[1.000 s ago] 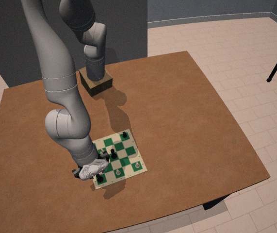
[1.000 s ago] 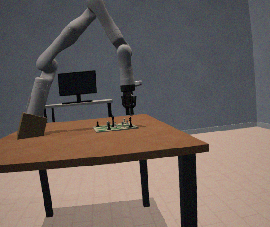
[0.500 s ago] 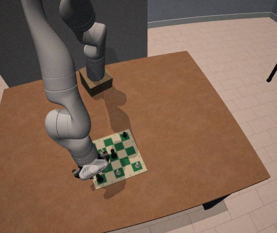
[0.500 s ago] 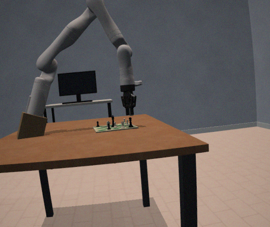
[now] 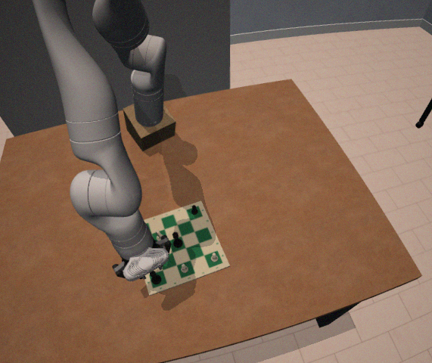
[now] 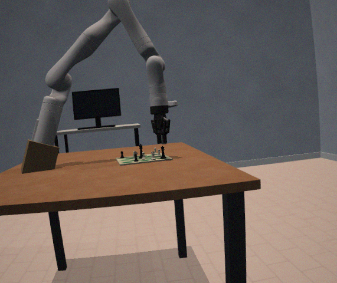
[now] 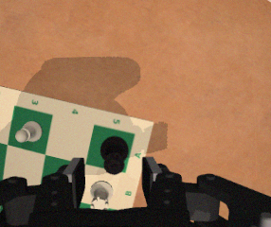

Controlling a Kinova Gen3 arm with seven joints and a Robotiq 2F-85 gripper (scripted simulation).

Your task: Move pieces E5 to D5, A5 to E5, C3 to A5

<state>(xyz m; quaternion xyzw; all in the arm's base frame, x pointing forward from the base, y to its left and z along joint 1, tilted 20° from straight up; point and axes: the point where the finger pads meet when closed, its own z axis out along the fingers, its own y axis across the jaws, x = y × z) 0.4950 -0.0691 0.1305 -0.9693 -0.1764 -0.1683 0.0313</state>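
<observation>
The white rook lies 4 cm behind my hand and 6 cm below it. From my hand the other things lie so: tall black piece: 9 cm behind, 7 cm to the left, 5 cm below; chessboard: 9 cm behind, 7 cm to the left, 8 cm below.
</observation>
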